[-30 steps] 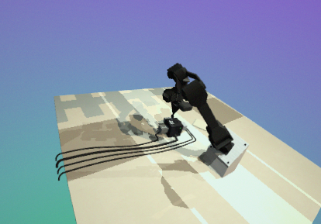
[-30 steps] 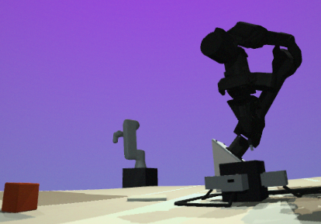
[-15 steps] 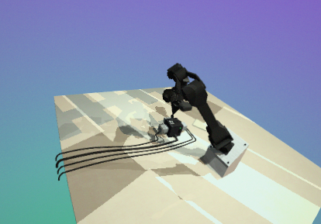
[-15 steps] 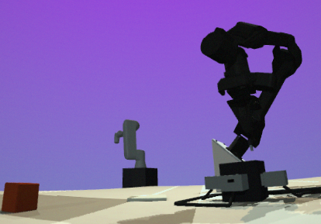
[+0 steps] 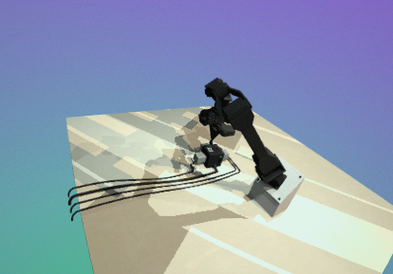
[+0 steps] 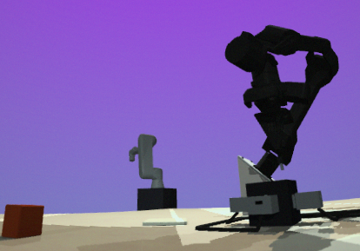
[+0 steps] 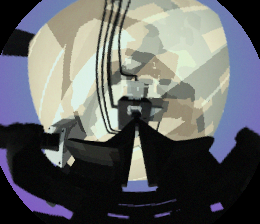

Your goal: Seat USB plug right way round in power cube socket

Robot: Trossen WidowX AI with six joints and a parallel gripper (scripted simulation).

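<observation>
The USB plug is 20 mm below my gripper tip. From my gripper tip the other things lie so: red block 330 mm to the right, 270 mm ahead, 110 mm below.
</observation>
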